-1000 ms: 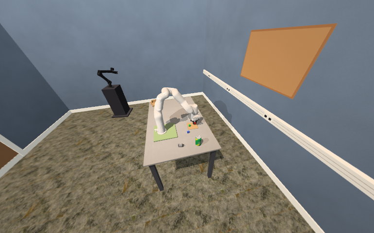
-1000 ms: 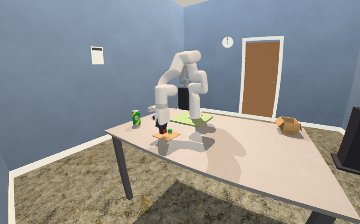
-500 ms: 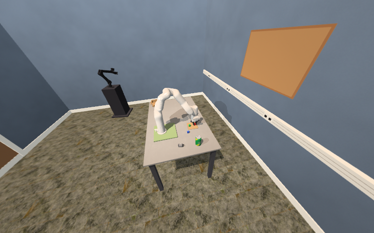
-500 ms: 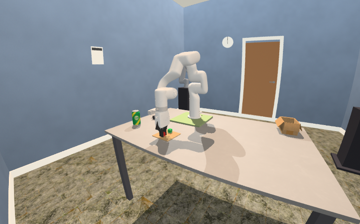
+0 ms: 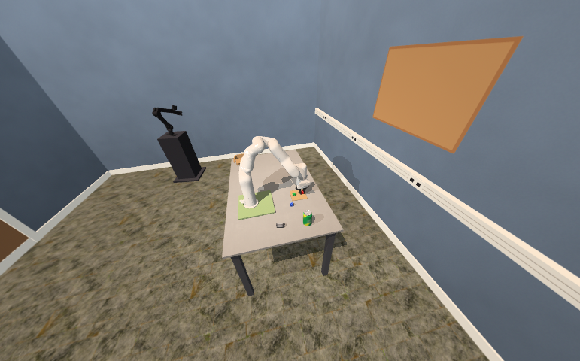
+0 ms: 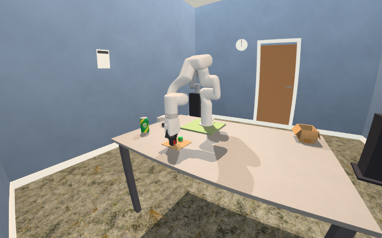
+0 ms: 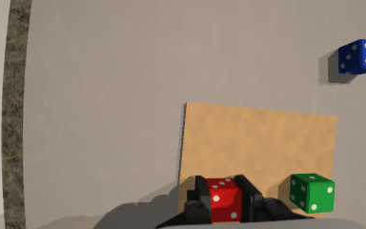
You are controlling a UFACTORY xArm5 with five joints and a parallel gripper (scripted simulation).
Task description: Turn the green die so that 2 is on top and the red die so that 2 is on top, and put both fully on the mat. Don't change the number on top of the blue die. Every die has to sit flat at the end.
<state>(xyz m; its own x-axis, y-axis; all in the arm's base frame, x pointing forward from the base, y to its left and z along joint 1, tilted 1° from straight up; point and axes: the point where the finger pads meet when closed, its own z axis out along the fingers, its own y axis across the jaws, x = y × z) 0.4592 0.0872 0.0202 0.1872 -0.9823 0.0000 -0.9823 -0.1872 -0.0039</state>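
Now: hand 10 mm above the red die. The rest, counted from my hand: blue die: 140 mm to the right, 110 mm behind, 20 mm below; green die: 80 mm behind, 10 mm to the right, 10 mm below; mat: 40 mm behind, 30 mm below, 10 mm to the right.
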